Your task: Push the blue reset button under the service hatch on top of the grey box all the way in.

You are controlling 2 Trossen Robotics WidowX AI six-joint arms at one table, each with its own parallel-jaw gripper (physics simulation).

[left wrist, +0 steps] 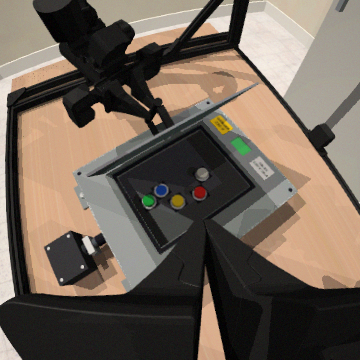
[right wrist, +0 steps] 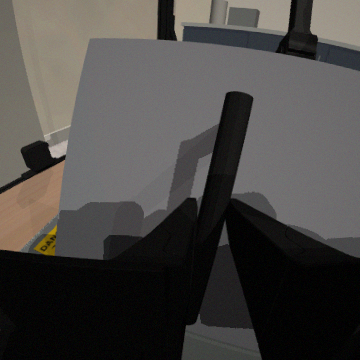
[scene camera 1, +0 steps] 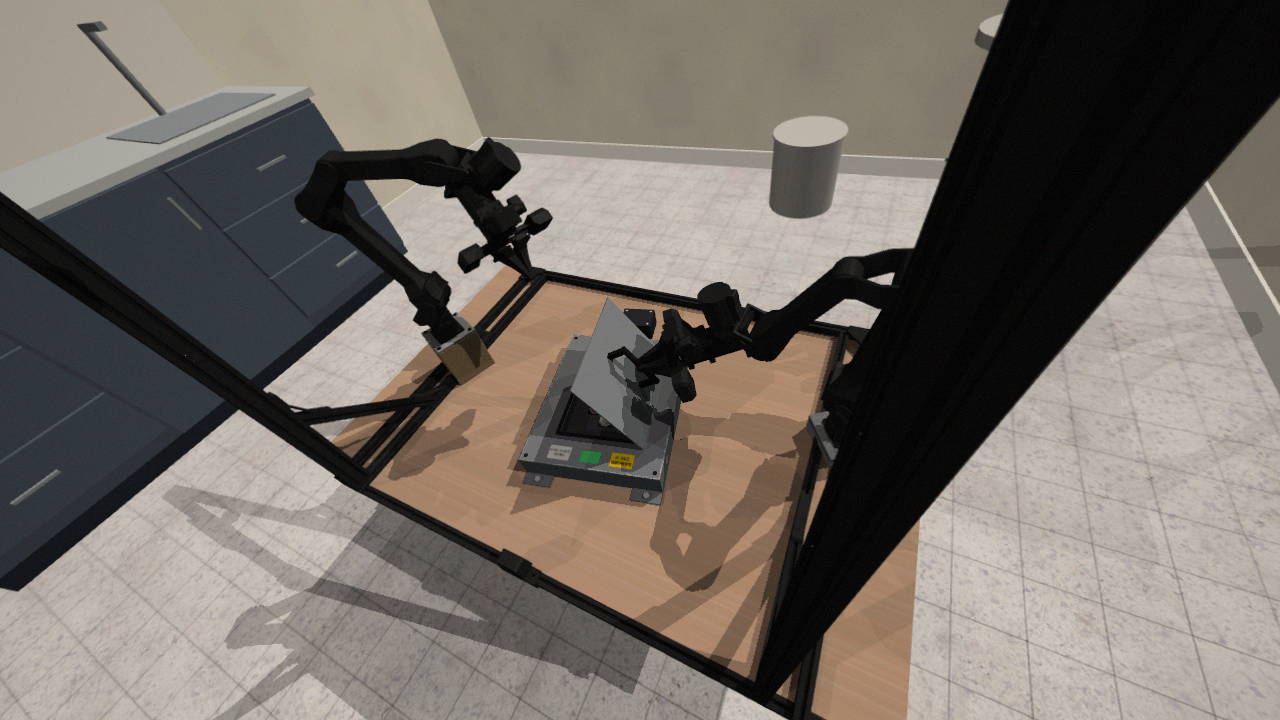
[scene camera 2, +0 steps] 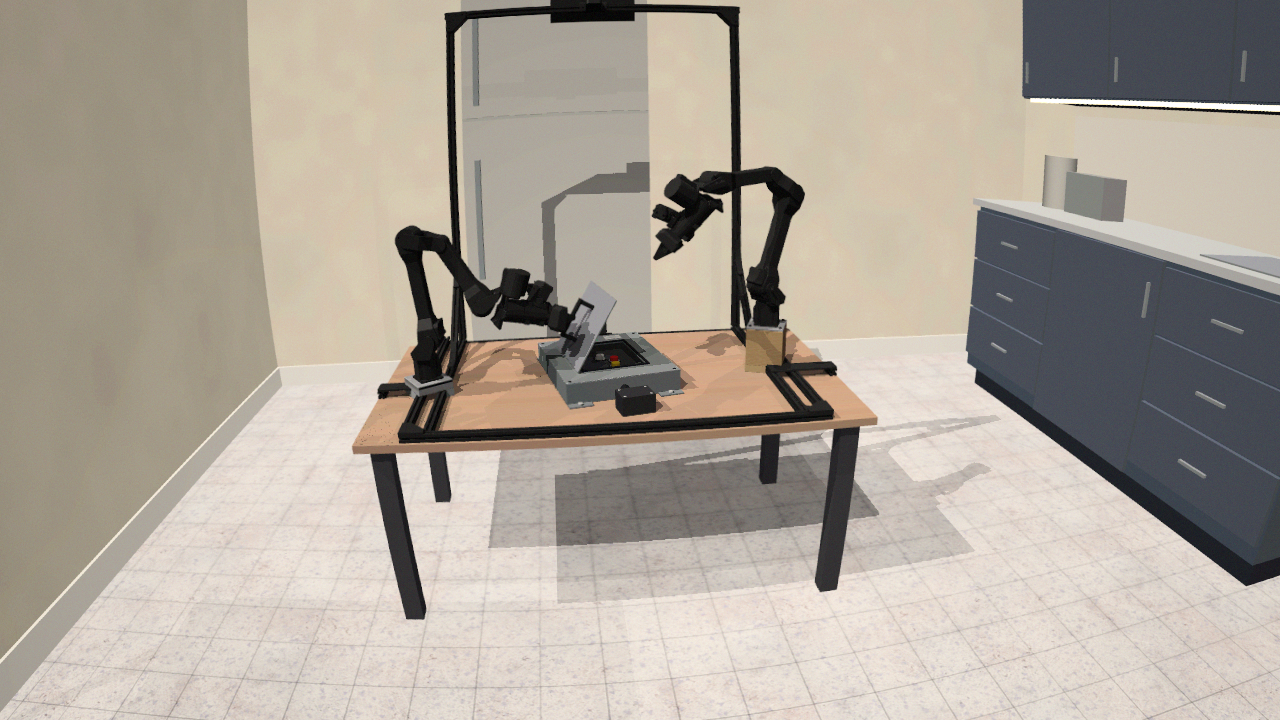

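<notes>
The grey box [scene camera 1: 540,440] [scene camera 2: 595,386] [left wrist: 107,220] sits on the table. Its hatch [scene camera 1: 604,367] [scene camera 2: 603,308] [right wrist: 125,100] stands tilted open. In the left wrist view, the blue button [left wrist: 161,190] lies in the dark recess between the green button [left wrist: 148,201] and yellow button [left wrist: 177,201], with the red button [left wrist: 199,193] and whitish button [left wrist: 202,173] farther right. How deep the blue one sits is unclear. My right gripper [right wrist: 210,206] is shut on the black hatch handle [right wrist: 235,125] [scene camera 2: 583,305]. My left gripper [left wrist: 202,227] [scene camera 2: 660,254] is shut, empty, high above the table.
A small black box [scene camera 1: 640,318] [scene camera 2: 635,400] [left wrist: 70,257] stands beside the grey box. A black frame [scene camera 2: 617,433] runs around the table top [scene camera 1: 572,546]. The raised hatch and my right arm take up the space at one side of the recess.
</notes>
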